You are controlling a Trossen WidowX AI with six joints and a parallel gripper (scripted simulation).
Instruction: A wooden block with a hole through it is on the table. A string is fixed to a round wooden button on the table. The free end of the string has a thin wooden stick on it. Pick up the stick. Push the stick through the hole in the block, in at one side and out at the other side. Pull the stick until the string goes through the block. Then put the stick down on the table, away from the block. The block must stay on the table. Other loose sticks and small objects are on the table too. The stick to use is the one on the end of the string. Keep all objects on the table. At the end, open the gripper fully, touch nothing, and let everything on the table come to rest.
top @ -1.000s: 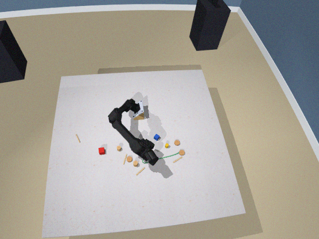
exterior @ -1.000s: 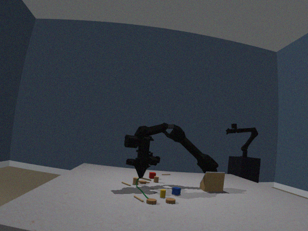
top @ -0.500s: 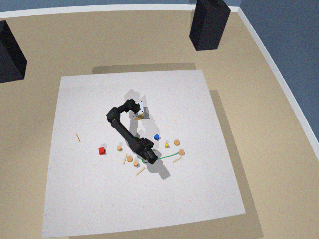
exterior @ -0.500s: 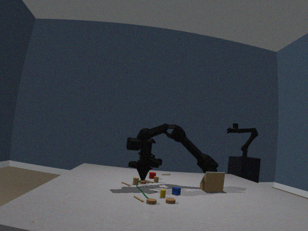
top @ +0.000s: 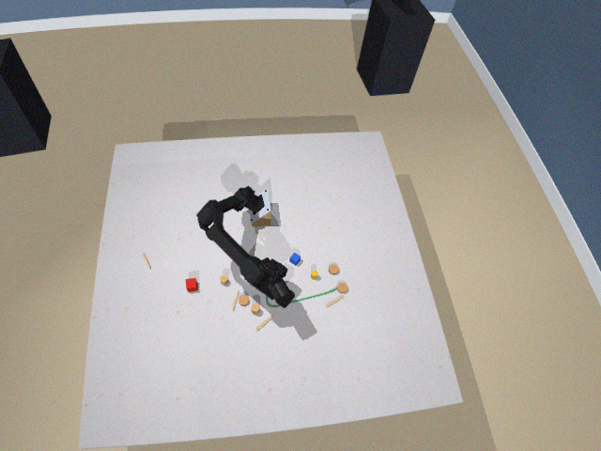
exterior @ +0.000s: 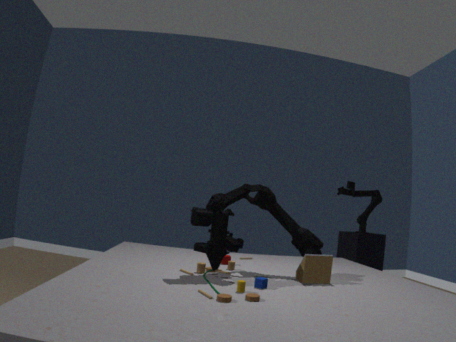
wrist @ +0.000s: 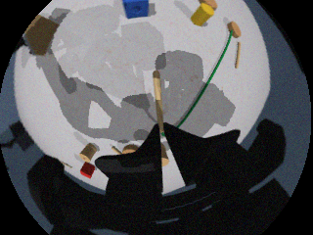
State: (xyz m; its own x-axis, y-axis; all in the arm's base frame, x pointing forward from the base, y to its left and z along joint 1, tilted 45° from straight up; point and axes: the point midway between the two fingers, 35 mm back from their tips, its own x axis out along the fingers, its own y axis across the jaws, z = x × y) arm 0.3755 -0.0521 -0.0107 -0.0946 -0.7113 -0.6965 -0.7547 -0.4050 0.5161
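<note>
The blue cube is 13 cm behind my gripper tip, 13 cm to the left of it and 1 cm below it. The rest, counted from my gripper tip: round wooden button 2 cm ahead, 28 cm to the left, 2 cm below; red cube 10 cm behind, 27 cm to the right; yellow cylinder 5 cm behind, 19 cm to the left, 1 cm below.
</note>
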